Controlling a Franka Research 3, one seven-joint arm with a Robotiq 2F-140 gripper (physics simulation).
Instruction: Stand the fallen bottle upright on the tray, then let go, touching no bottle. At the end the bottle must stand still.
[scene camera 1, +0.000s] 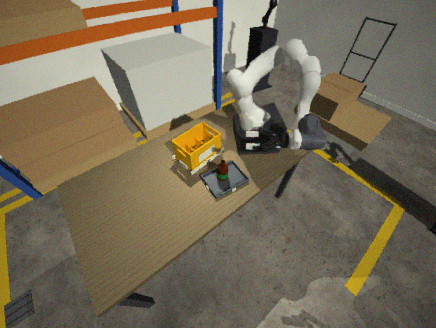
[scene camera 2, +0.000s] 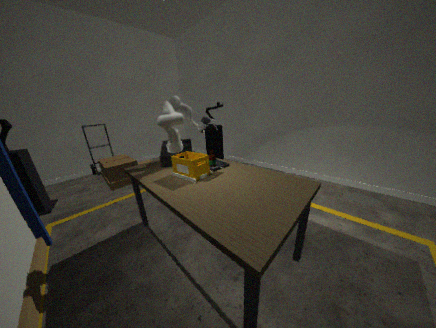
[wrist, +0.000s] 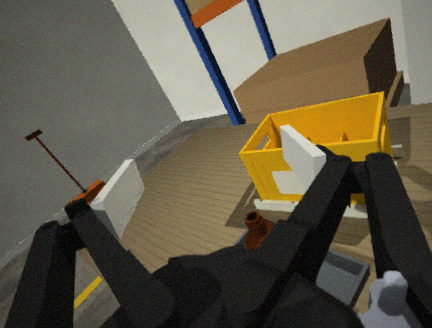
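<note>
A brown bottle with a green label (scene camera 1: 222, 171) (scene camera 2: 212, 160) stands upright on the grey tray (scene camera 1: 237, 176) (scene camera 2: 222, 165) (wrist: 344, 276). In the wrist view the bottle's neck (wrist: 256, 231) shows and its lower part is hidden behind the gripper body. My gripper (scene camera 1: 252, 140) (scene camera 2: 201, 130) (wrist: 209, 158) is wide open and empty. It is apart from the bottle, back toward the arm's base and above the level of the tray. The bottle is not between the fingers.
A yellow crate (scene camera 1: 185, 156) (scene camera 2: 200, 168) (wrist: 257, 175) on a white base stands beside the tray, with dividers or contents inside. The wooden table (scene camera 1: 145, 225) (scene camera 2: 260, 200) has its long edge close to the tray. Cardboard boxes (scene camera 1: 350, 120) lie on the floor beyond the arm.
</note>
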